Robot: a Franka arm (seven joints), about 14 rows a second.
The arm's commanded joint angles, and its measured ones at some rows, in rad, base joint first. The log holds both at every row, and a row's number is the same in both.
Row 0, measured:
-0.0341, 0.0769, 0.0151, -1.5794, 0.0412, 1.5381, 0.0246
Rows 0 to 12, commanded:
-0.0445, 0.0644, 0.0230, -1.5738, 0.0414, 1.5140, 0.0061
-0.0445, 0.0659, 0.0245, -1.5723, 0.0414, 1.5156, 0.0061
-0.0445, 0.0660, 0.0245, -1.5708, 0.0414, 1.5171, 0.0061
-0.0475, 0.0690, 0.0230, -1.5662, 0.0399, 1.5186, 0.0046
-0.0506, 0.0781, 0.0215, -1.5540, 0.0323, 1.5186, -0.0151
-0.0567, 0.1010, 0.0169, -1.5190, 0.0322, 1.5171, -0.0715
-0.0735, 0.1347, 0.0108, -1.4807, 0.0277, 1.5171, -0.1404
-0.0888, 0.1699, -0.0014, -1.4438, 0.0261, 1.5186, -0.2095
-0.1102, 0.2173, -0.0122, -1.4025, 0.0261, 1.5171, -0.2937
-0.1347, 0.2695, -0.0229, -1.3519, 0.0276, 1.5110, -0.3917
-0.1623, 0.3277, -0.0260, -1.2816, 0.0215, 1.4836, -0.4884
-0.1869, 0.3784, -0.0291, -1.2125, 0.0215, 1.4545, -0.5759
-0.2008, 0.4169, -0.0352, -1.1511, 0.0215, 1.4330, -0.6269
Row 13, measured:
-0.1618, 0.2890, -0.0385, -1.3500, 0.0277, 1.5197, -0.4966
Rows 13 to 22, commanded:
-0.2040, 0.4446, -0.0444, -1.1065, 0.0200, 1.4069, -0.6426
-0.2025, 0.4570, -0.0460, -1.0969, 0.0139, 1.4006, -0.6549
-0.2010, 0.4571, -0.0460, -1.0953, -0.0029, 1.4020, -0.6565
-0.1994, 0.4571, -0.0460, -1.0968, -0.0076, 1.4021, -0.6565
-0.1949, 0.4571, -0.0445, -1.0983, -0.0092, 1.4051, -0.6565
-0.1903, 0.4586, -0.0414, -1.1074, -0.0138, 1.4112, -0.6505
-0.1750, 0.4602, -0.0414, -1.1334, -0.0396, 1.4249, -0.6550
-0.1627, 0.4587, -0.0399, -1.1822, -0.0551, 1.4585, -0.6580
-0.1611, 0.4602, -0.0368, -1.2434, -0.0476, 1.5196, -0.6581
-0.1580, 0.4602, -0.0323, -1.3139, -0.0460, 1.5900, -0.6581
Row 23, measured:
-0.1650, 0.4598, -0.0397, -1.1961, -0.0255, 1.4879, -0.6387
